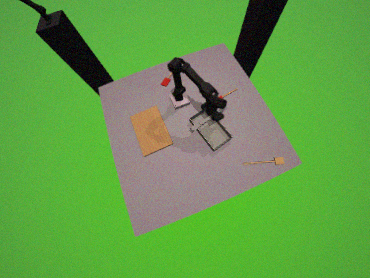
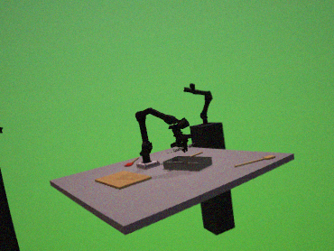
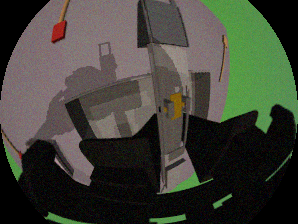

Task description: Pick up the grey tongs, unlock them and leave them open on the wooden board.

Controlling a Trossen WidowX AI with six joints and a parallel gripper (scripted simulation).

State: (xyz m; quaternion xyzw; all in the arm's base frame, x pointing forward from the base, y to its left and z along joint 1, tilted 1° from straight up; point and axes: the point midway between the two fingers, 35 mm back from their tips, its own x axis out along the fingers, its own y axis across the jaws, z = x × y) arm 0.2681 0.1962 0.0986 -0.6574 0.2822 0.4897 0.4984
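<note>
The yellow lock piece is 40 mm above my gripper tip, 20 mm to the left of it and 20 mm behind it. The rest, counted from my gripper tip: roasting tin (70 mm below, 40 mm ahead, 20 mm to the right); then wooden board (470 mm to the right, 90 mm below, 70 mm behind).
</note>
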